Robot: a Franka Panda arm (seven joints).
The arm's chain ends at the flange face. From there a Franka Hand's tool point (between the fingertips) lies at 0.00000 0.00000 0.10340 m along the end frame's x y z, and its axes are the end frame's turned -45 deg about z.
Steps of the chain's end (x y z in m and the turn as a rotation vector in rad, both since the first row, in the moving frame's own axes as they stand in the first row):
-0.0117, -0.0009, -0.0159, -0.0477, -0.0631, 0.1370
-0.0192, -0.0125, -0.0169, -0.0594, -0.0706, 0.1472
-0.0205, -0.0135, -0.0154, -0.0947, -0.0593, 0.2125
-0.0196, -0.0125, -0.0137, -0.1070, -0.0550, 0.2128
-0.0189, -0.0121, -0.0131, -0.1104, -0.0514, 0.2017
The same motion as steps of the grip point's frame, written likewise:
-0.0156, -0.0106, -0.0162, 0.0109, -0.0783, 0.1370
-0.0141, -0.0239, -0.0173, 0.0079, -0.0919, 0.1472
-0.0164, -0.0227, -0.0160, -0.0250, -0.1089, 0.2125
-0.0171, -0.0202, -0.0144, -0.0368, -0.1146, 0.2128
-0.0170, -0.0188, -0.0139, -0.0417, -0.1144, 0.2017

